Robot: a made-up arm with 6 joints. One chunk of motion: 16 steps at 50 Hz.
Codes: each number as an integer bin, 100 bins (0 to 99) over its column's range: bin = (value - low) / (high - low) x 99, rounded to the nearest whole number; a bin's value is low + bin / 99 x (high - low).
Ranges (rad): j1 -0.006..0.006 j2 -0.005..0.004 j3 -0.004..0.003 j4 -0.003..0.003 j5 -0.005..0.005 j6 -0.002..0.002
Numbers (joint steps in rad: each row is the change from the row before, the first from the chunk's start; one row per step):
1: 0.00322 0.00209 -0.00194 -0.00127 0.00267 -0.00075
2: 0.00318 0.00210 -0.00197 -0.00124 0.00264 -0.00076
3: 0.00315 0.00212 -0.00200 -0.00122 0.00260 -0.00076
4: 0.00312 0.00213 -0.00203 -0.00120 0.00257 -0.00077
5: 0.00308 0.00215 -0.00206 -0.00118 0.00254 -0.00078
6: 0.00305 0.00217 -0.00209 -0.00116 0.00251 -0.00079
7: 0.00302 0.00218 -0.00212 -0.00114 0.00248 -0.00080
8: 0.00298 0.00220 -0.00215 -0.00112 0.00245 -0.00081
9: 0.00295 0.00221 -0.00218 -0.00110 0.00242 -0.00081
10: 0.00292 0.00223 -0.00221 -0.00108 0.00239 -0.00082
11: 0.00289 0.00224 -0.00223 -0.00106 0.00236 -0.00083
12: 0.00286 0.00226 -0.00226 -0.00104 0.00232 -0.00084
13: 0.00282 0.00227 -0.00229 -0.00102 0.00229 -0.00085
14: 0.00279 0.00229 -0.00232 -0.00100 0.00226 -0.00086
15: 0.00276 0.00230 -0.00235 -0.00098 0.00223 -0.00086
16: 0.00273 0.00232 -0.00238 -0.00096 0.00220 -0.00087
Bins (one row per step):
1: 76 78 29 29 76 31
2: 76 78 29 29 76 31
3: 75 78 28 29 75 31
4: 75 78 28 30 75 30
5: 75 79 27 30 75 30
6: 75 79 27 30 74 30
7: 74 79 27 31 74 30
8: 74 79 26 31 74 29
9: 74 79 26 31 73 29
10: 74 80 25 32 73 29
11: 73 80 25 32 73 29
12: 73 80 25 32 72 29
13: 73 80 24 33 72 28
14: 73 80 24 33 72 28
15: 72 80 23 33 72 28
16: 72 81 23 34 71 28

